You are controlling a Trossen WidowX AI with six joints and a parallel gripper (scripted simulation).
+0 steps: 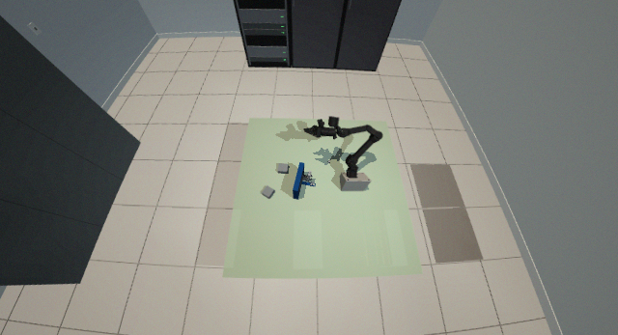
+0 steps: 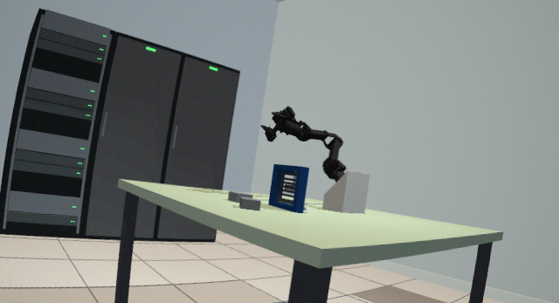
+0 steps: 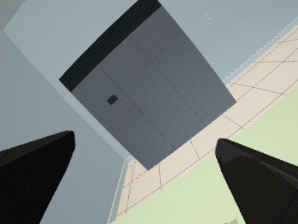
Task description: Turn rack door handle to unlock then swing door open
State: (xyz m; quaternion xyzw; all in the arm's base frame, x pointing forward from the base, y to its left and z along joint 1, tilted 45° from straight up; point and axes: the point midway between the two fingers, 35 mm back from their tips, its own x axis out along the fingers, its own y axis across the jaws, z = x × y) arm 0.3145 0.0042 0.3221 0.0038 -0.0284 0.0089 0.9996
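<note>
The grey handle is 40 mm behind my gripper tip, 210 mm to the left of it and 280 mm below it.
</note>
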